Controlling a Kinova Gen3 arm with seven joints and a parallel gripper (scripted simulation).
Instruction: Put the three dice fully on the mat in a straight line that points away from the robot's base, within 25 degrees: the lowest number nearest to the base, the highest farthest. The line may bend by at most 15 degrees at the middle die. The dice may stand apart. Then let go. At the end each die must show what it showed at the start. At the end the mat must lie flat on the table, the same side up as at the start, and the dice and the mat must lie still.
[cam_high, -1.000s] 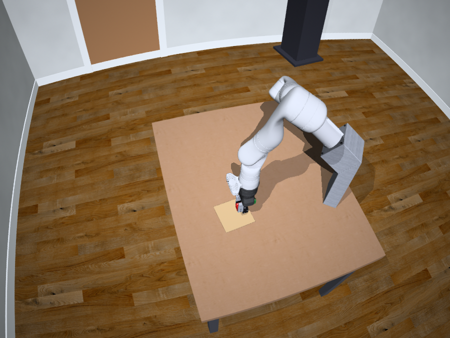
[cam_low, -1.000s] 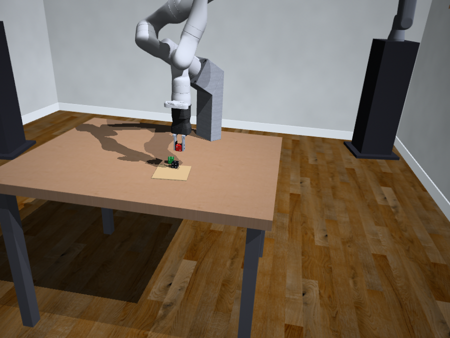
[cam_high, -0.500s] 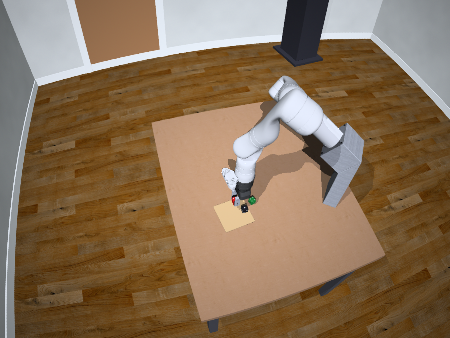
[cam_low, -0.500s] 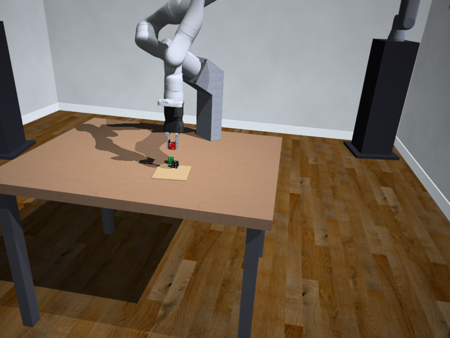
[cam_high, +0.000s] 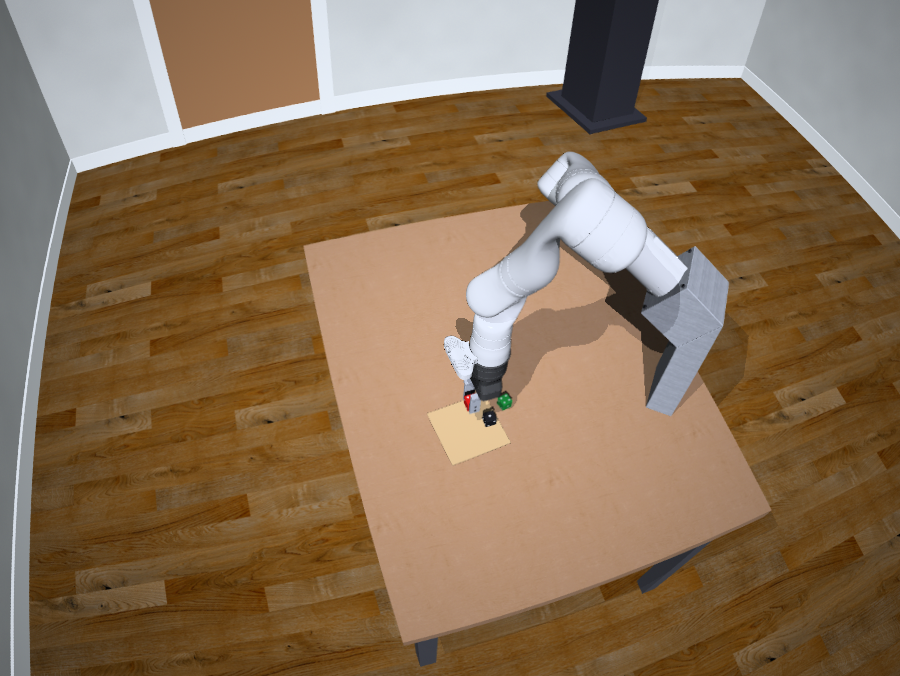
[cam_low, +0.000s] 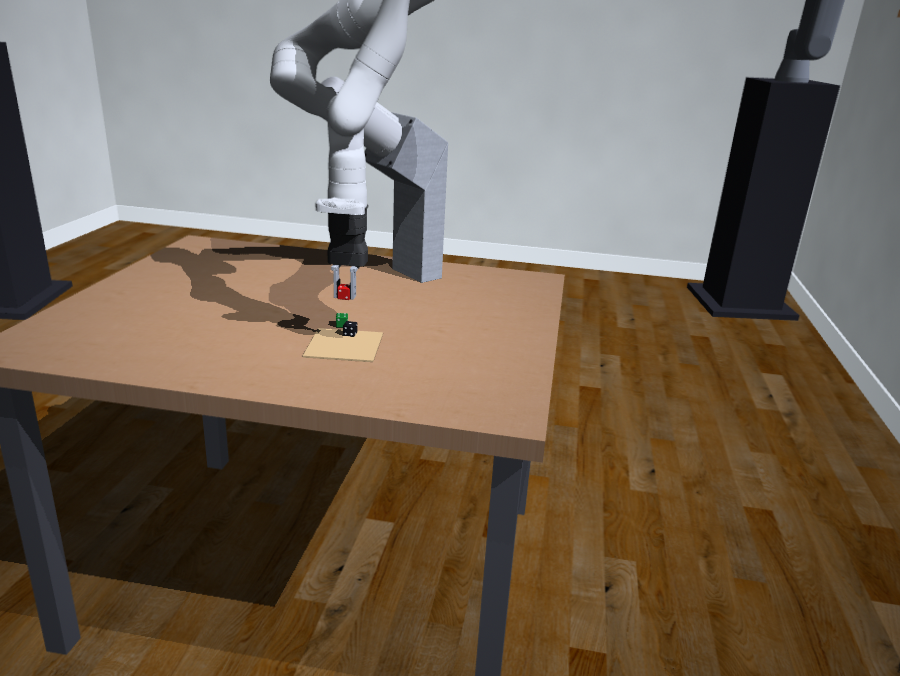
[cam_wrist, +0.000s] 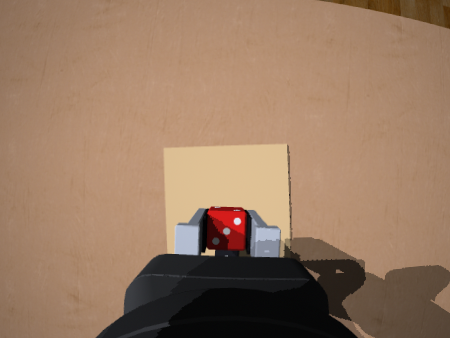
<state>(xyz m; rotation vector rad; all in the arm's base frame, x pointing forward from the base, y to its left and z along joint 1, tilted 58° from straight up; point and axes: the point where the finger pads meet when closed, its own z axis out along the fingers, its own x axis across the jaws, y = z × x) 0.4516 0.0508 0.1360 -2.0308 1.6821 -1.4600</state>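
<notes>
The tan mat lies 12 cm below my hand. The rest, counted from my hand: green die 11 cm below, 10 cm behind, 2 cm to the right; then red die 1 cm below; then black die 11 cm below, 5 cm behind.
</notes>
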